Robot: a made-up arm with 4 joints. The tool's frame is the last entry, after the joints. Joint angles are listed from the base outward. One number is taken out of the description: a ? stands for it. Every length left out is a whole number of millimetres.
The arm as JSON. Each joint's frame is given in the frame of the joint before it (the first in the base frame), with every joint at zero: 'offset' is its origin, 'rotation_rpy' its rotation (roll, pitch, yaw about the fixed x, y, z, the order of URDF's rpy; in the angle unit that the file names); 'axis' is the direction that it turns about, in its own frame. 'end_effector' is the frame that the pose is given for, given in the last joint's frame.
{
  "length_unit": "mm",
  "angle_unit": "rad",
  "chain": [
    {
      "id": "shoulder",
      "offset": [
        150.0,
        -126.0,
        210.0
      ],
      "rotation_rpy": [
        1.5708,
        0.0,
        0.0
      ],
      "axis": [
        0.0,
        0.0,
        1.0
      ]
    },
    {
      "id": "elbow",
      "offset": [
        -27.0,
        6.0,
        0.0
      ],
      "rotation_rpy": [
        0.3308,
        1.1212,
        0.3
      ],
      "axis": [
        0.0,
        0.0,
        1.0
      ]
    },
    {
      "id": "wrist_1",
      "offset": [
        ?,
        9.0,
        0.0
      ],
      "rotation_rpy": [
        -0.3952,
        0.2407,
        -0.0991
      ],
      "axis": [
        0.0,
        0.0,
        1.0
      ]
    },
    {
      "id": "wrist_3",
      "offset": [
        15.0,
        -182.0,
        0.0
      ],
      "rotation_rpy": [
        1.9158,
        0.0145,
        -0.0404
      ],
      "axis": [
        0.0,
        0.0,
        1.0
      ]
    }
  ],
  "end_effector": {
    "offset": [
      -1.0,
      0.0,
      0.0
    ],
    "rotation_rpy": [
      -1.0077,
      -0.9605,
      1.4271
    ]
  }
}
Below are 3 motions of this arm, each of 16 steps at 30 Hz.
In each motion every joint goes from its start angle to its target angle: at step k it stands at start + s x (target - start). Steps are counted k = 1, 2, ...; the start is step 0. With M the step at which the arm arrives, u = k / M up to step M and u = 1 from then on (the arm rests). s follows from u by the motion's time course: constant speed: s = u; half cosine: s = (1 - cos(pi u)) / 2; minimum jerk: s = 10 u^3 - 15 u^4 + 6 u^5.
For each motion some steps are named. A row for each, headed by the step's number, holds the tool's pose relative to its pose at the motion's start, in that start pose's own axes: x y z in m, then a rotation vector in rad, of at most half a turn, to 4 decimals.
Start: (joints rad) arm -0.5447 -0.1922 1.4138 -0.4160
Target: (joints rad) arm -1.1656 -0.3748 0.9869 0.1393
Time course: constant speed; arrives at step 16
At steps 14, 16:
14: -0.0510 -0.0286 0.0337 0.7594 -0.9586 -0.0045
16: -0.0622 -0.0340 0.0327 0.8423 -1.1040 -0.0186

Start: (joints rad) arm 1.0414 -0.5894 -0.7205 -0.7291
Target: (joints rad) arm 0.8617 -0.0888 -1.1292 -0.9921
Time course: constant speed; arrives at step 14
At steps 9, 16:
9: 0.0223 -0.0172 -0.0180 -0.0801 0.1174 -0.1004
16: 0.0309 -0.0297 -0.0318 -0.1213 0.1888 -0.1689

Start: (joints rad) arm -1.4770 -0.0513 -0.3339 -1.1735
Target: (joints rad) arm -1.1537 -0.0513 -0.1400 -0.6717
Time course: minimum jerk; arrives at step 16
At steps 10, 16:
10: 0.0167 0.0478 -0.0001 0.2449 -0.1209 0.3955
16: 0.0192 0.0668 -0.0007 0.3413 -0.1416 0.5425

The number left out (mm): -102.0
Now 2 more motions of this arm.
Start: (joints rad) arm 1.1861 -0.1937 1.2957 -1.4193
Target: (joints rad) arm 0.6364 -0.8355 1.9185 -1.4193
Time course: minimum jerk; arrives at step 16
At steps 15, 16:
15: 0.0368 0.0718 -0.0337 0.7650 0.1701 0.1662
16: 0.0369 0.0719 -0.0336 0.7668 0.1703 0.1668

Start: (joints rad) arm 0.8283 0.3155 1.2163 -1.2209
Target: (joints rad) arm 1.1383 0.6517 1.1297 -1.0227
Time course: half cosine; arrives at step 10
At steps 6, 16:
6: 0.0055 0.0088 0.0046 -0.1530 0.0944 0.1236
16: 0.0089 0.0141 0.0047 -0.2212 0.1624 0.1857

